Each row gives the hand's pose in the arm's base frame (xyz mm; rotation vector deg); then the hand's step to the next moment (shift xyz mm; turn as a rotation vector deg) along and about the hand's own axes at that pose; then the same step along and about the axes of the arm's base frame.
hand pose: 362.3 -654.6 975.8 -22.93 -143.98 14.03
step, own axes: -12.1 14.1 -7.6 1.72 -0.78 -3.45
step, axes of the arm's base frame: 17.1 9.8 -3.7 0.43 0.14 3.91
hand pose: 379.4 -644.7 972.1 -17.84 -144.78 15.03
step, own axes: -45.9 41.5 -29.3 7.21 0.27 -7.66
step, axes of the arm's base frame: 60.5 30.4 -10.4 -1.45 3.16 9.93
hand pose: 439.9 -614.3 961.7 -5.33 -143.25 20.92
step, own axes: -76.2 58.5 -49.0 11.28 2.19 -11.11
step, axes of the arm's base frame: 89.5 56.4 -20.8 -2.81 6.43 14.36
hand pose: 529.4 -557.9 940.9 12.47 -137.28 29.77
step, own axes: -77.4 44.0 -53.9 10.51 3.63 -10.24
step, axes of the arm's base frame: 77.7 64.2 -26.0 -3.13 7.39 12.81
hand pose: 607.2 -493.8 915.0 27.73 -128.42 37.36
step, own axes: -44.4 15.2 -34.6 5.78 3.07 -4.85
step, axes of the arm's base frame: 40.3 38.6 -16.9 -2.71 4.47 6.25
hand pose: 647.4 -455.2 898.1 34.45 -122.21 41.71
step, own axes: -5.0 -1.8 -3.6 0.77 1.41 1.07
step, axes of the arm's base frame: 5.9 2.0 -1.6 -1.89 0.17 -0.37
